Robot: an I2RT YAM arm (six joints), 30 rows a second.
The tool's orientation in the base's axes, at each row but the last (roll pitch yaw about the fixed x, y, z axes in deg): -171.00 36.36 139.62; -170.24 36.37 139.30; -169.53 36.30 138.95; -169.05 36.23 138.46; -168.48 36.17 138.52; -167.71 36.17 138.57; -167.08 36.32 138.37; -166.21 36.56 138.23; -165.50 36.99 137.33; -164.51 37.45 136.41; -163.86 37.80 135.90
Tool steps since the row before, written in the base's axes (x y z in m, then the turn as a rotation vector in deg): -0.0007 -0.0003 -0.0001 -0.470 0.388 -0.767; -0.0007 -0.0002 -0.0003 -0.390 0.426 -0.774; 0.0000 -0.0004 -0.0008 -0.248 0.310 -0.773; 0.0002 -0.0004 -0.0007 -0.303 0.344 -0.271; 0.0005 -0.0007 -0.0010 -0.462 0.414 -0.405; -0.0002 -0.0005 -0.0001 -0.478 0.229 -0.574; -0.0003 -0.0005 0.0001 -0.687 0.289 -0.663; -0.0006 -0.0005 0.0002 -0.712 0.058 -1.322; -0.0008 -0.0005 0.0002 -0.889 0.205 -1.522; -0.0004 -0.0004 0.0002 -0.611 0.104 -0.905; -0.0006 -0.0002 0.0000 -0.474 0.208 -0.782
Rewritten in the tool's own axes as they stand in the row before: 0.0003 -0.0007 0.0000 0.945 0.031 0.255; 0.0005 -0.0006 0.0001 0.921 0.116 0.267; 0.0003 -0.0002 0.0008 0.772 0.141 0.372; 0.0001 0.0000 0.0008 0.527 0.046 -0.060; -0.0001 0.0001 0.0013 0.740 -0.004 -0.039; -0.0001 -0.0005 0.0003 0.750 -0.107 0.189; -0.0001 -0.0006 0.0001 0.961 -0.208 0.167; 0.0000 -0.0008 0.0000 1.245 -0.246 0.804; 0.0001 -0.0010 -0.0001 1.549 -0.252 0.828; -0.0001 -0.0006 0.0000 0.959 -0.225 0.483; 0.0002 -0.0006 0.0000 0.863 -0.084 0.358
